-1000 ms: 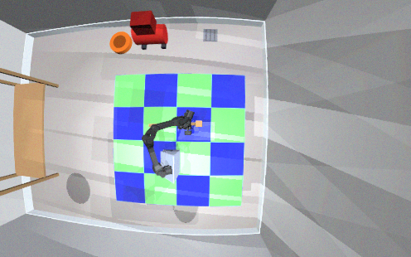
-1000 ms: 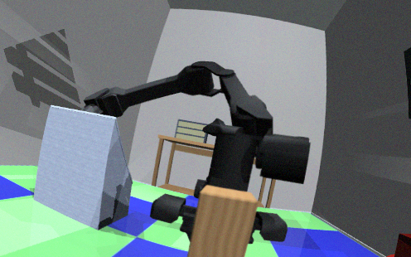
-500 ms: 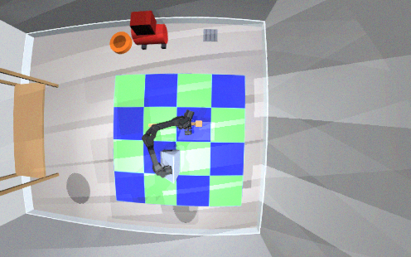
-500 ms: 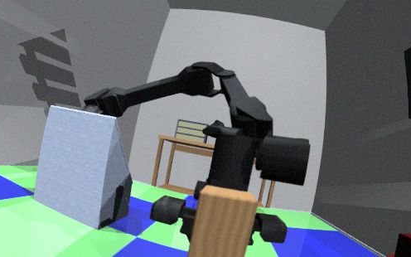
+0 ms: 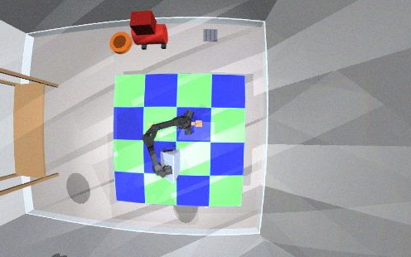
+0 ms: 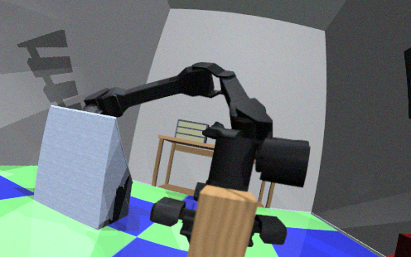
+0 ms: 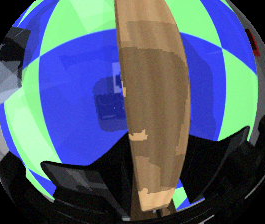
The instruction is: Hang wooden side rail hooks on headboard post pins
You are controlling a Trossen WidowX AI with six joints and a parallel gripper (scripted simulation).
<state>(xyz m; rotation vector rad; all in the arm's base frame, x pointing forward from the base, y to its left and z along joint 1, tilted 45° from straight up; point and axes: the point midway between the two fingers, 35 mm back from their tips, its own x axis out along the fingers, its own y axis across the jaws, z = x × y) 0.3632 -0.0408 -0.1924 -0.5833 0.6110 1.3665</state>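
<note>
The headboard post lies 10 mm behind my gripper tip, 90 mm to the right of it and 50 mm above it.
</note>
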